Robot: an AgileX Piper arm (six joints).
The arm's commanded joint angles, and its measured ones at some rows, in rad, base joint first. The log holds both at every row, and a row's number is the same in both.
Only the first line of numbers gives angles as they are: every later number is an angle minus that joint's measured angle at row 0.
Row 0, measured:
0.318, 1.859, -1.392, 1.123, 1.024, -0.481
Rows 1 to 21, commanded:
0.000, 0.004, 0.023, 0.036, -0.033, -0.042
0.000, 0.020, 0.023, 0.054, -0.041, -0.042
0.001, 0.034, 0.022, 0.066, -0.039, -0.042
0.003, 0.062, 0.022, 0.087, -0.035, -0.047
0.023, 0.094, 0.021, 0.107, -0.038, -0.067
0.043, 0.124, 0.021, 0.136, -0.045, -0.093
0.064, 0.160, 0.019, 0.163, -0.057, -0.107
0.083, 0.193, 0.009, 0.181, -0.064, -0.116
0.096, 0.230, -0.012, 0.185, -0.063, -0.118
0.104, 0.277, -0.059, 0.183, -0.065, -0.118
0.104, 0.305, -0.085, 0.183, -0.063, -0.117
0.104, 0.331, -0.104, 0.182, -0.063, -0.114
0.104, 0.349, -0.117, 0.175, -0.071, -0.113
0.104, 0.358, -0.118, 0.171, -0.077, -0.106
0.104, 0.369, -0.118, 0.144, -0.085, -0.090
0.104, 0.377, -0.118, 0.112, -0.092, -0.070
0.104, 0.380, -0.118, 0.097, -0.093, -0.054
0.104, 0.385, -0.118, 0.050, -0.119, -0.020
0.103, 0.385, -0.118, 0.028, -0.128, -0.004
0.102, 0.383, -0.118, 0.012, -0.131, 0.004
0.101, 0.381, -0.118, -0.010, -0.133, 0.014
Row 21, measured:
0.104, 0.381, -0.110, 0.015, -0.128, -0.003
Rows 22 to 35, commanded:
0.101, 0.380, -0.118, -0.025, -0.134, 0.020
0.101, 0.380, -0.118, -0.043, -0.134, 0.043
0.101, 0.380, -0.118, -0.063, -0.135, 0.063
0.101, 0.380, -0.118, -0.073, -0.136, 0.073
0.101, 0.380, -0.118, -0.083, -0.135, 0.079
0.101, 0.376, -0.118, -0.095, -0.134, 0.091
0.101, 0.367, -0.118, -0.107, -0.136, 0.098
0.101, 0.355, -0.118, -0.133, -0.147, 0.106
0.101, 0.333, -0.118, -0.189, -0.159, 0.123
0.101, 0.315, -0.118, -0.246, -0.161, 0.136
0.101, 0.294, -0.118, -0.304, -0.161, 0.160
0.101, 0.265, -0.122, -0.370, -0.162, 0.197
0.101, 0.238, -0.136, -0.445, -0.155, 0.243
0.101, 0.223, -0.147, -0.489, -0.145, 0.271
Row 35, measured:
0.104, 0.254, -0.130, -0.426, -0.165, 0.227
